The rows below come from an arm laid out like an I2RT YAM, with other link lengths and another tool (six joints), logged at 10 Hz.
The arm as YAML. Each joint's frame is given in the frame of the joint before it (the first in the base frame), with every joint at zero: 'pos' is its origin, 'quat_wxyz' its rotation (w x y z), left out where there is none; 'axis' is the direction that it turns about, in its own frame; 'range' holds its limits. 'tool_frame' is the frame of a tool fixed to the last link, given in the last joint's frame.
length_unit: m
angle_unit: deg
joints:
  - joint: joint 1
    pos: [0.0, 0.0, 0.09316]
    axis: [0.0, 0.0, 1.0]
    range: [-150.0, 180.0]
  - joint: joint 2
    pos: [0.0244, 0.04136, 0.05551]
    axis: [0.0, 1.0, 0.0]
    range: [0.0, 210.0]
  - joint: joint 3
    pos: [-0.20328, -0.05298, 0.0]
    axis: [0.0, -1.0, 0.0]
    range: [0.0, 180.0]
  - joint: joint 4
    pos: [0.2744, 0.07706, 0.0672]
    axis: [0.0, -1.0, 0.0]
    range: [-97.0, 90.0]
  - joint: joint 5
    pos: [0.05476, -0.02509, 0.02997]
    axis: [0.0, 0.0, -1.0]
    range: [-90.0, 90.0]
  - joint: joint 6
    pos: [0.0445, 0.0, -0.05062]
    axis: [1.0, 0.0, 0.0]
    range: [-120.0, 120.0]
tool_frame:
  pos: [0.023, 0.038, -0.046]
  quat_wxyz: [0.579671, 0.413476, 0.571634, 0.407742]
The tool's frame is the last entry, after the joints.
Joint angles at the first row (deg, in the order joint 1, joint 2, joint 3, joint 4, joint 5, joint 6):
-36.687, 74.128, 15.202, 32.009, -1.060, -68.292
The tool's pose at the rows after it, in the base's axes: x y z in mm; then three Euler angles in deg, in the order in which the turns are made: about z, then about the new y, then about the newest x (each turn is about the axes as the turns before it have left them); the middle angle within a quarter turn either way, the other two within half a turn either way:
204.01 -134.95 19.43 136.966 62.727 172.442
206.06 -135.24 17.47 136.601 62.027 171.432
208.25 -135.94 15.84 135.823 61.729 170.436
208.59 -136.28 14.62 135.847 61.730 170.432
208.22 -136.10 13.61 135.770 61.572 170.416
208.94 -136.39 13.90 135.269 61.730 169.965
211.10 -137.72 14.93 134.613 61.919 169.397
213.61 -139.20 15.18 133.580 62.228 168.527
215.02 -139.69 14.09 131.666 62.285 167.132
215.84 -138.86 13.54 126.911 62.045 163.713
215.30 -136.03 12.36 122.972 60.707 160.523
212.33 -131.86 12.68 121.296 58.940 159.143
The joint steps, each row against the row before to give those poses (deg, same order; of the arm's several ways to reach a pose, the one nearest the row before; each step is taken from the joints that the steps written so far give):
-0.129, 1.485, 0.415, 0.153, -1.004, 0.110
-0.022, 1.509, 0.875, 0.000, -0.743, 0.219
-0.001, 1.442, 0.786, 0.437, -0.329, 0.393
-0.023, 0.657, 0.153, 0.504, -0.045, -0.023
-0.021, 0.304, -0.001, 0.151, 0.023, 0.044
-0.001, 0.087, 0.109, 0.175, -0.001, 0.218
0.000, 0.417, 0.590, 0.068, 0.022, 0.284
-0.001, 0.811, 0.636, 0.568, 0.065, 0.438
0.003, 0.872, 0.394, 0.697, 0.309, 0.875
-0.002, 0.220, 0.131, 0.329, 0.786, 2.229
0.000, -0.198, -0.023, -0.896, 0.130, 2.185
0.001, -1.527, -0.524, -2.359, -0.196, 1.356

